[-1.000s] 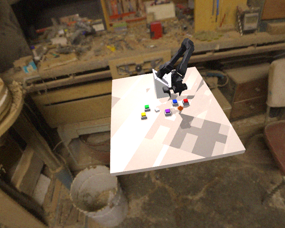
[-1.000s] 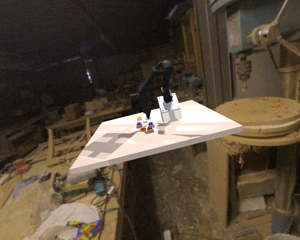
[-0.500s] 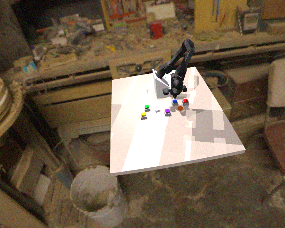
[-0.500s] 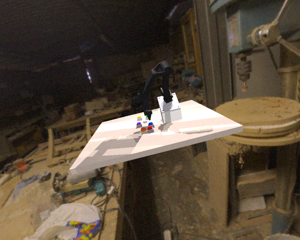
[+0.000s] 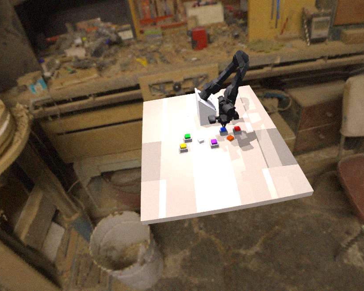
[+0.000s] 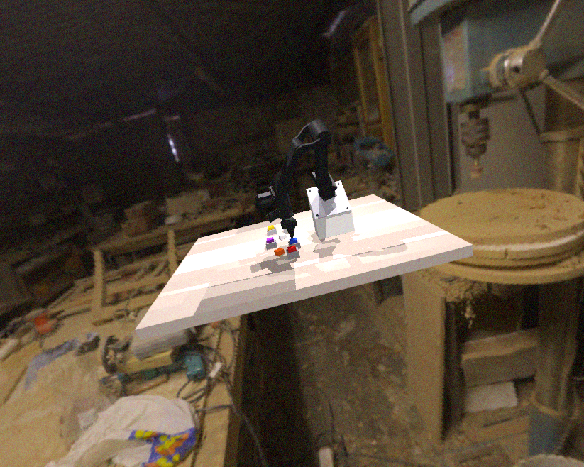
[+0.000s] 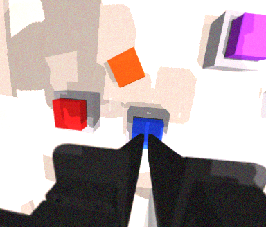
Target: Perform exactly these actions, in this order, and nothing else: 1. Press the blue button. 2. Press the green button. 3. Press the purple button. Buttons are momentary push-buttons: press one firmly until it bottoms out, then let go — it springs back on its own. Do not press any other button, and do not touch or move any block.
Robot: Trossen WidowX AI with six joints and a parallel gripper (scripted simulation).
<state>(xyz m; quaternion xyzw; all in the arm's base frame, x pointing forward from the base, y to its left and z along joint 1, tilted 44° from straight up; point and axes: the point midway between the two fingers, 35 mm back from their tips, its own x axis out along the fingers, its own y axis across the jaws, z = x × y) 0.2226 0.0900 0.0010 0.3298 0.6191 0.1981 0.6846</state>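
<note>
Right now my gripper tip is 2 cm above the blue button. Round my gripper tip: red button: 2 cm ahead, 8 cm to the left, 2 cm below; then purple button: 8 cm ahead, 10 cm to the right, 2 cm below; then orange block: 7 cm ahead, 2 cm to the left, 4 cm below.
</note>
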